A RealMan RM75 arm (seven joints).
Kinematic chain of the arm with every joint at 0, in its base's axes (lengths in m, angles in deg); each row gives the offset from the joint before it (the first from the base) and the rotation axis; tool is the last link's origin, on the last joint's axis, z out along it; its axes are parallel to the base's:
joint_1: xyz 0 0 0.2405 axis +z
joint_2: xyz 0 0 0 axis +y
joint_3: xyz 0 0 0.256 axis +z
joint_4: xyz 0 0 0 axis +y
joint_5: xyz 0 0 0.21 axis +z
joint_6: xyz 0 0 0 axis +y
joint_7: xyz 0 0 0.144 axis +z
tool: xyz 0 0 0
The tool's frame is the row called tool.
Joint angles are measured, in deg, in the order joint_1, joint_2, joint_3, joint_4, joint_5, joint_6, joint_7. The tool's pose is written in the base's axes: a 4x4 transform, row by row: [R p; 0 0 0 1], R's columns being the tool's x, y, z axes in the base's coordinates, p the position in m. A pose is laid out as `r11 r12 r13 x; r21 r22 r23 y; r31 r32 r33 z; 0 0 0 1`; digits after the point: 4 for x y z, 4 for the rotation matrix.
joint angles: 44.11 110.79 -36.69 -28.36 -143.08 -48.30 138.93
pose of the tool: 0.2849 -0.9074 0.3089 0.3193; -0.7790 -0.0314 0.6262 0.4396; -0.5585 -0.4191 -0.7158 0.0557; 0 0 0 1
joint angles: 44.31 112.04 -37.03 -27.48 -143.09 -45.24 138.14
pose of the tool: 0.2975 -0.9001 0.3182 0.3192; -0.7711 -0.0301 0.6359 0.4400; -0.5629 -0.4346 -0.7031 0.0450; 0 0 0 1
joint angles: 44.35 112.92 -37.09 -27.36 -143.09 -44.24 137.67
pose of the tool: 0.3027 -0.8988 0.3171 0.3179; -0.7699 -0.0345 0.6372 0.4392; -0.5618 -0.4370 -0.7025 0.0379; 0 0 0 1
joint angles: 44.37 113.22 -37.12 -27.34 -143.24 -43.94 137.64
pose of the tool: 0.3040 -0.8981 0.3179 0.3175; -0.7704 -0.0354 0.6365 0.4389; -0.5604 -0.4384 -0.7027 0.0355; 0 0 0 1
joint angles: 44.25 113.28 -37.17 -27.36 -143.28 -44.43 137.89
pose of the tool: 0.2972 -0.9010 0.3160 0.3178; -0.7759 -0.0349 0.6299 0.4373; -0.5565 -0.4324 -0.7094 0.0341; 0 0 0 1
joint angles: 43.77 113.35 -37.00 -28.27 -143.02 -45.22 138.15
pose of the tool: 0.2891 -0.9054 0.3110 0.3185; -0.7744 -0.0301 0.6320 0.4361; -0.5628 -0.4236 -0.7098 0.0364; 0 0 0 1
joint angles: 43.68 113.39 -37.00 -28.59 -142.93 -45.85 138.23
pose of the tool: 0.2867 -0.9078 0.3061 0.3177; -0.7767 -0.0332 0.6290 0.4355; -0.5608 -0.4181 -0.7146 0.0364; 0 0 0 1
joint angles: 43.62 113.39 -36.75 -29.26 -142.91 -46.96 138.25
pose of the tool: 0.2859 -0.9109 0.2975 0.3159; -0.7783 -0.0396 0.6267 0.4353; -0.5591 -0.4107 -0.7203 0.0379; 0 0 0 1
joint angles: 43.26 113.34 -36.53 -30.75 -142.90 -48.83 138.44
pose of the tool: 0.2858 -0.9143 0.2871 0.3143; -0.7795 -0.0475 0.6246 0.4346; -0.5574 -0.4023 -0.7263 0.0422; 0 0 0 1
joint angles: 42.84 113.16 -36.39 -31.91 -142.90 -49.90 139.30
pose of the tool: 0.2754 -0.9181 0.2849 0.3148; -0.7779 -0.0387 0.6272 0.4340; -0.5648 -0.3944 -0.7249 0.0475; 0 0 0 1
